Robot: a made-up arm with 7 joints.
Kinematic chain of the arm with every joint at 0, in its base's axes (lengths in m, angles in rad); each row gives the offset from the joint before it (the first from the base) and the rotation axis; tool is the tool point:
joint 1: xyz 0 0 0.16 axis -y
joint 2: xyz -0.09 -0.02 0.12 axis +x
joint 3: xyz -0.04 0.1 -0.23 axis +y
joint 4: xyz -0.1 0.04 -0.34 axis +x
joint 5: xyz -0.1 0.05 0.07 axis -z
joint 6: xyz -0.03 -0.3 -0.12 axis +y
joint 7: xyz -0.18 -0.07 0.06 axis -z
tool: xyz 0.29 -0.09 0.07
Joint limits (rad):
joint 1: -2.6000..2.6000
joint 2: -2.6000..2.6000
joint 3: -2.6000..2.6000
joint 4: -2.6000..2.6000
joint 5: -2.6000..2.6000
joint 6: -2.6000..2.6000
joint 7: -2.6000..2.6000
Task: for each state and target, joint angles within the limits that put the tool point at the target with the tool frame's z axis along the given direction. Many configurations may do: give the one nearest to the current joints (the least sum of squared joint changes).
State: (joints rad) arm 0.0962 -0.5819 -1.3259 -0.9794 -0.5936 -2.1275 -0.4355
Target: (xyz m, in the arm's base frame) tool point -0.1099 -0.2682 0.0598 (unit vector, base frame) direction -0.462 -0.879 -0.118
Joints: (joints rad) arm 0.1043 -0.6498 -1.2865 -0.9097 -0.7371 -1.9203 -0.2250
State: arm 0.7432 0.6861 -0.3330 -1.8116 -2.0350 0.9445 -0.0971
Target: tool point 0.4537 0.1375 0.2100 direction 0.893 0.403 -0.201
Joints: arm 0.3772 0.5127 -0.8649 -2.0895 -1.5732 0.9538 0.2420
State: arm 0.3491 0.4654 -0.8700 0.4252 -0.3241 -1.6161 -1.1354
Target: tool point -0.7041 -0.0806 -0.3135 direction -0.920 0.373 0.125
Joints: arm -0.3189 0.0008 -0.1673 0.7684 0.2703 -1.8445 -0.3316
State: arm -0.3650 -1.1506 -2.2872 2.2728 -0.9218 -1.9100 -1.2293
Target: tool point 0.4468 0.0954 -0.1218 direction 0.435 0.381 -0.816
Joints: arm -0.0449 -0.4341 -1.7683 1.9449 -0.7305 -2.0997 -0.7471
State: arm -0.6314 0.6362 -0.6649 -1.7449 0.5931 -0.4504 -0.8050
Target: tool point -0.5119 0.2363 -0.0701 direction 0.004 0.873 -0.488
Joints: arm -0.6876 -0.0661 -0.7086 -2.0635 0.8030 0.0458 -0.6551
